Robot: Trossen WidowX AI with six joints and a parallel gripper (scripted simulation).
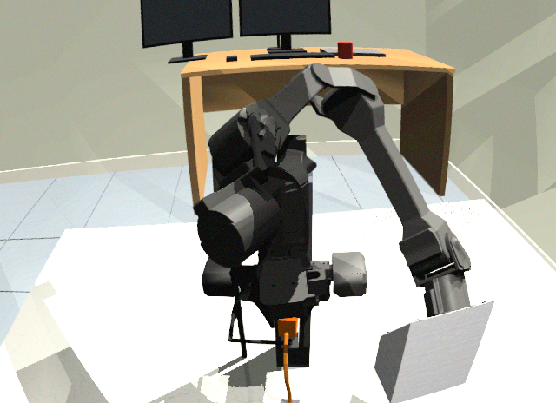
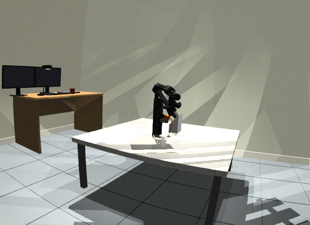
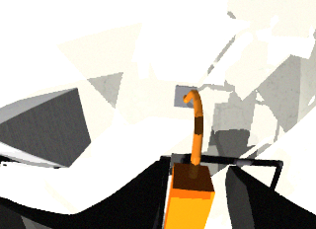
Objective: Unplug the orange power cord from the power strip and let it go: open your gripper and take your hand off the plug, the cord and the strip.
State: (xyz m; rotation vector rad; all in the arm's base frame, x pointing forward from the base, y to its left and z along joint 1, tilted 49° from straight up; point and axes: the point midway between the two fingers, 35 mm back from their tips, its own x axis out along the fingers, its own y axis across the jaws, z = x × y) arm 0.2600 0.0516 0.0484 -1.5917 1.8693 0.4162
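My gripper tip is now 1 cm past the orange plug, 6 cm to the left of it and 1 cm above it.
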